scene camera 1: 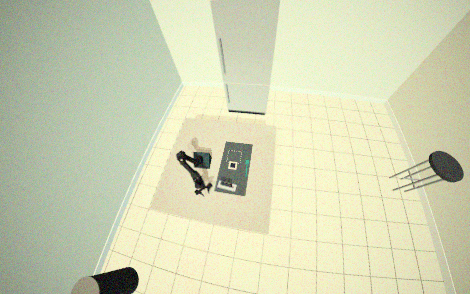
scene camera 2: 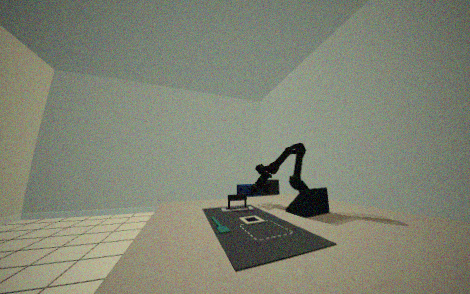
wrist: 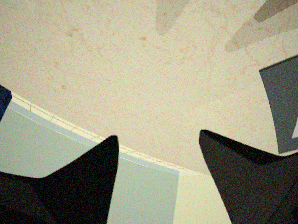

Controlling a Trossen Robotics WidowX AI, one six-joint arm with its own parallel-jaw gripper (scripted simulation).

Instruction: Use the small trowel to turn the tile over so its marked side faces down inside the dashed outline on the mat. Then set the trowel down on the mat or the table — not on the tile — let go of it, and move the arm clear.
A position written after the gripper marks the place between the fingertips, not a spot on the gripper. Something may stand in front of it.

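A mat (scene camera 2: 243, 250) is visible, and scene camera 1 has the mat as well (scene camera 1: 237, 177). The gripper (wrist: 159, 139) is in sight too, open and holding nothing.
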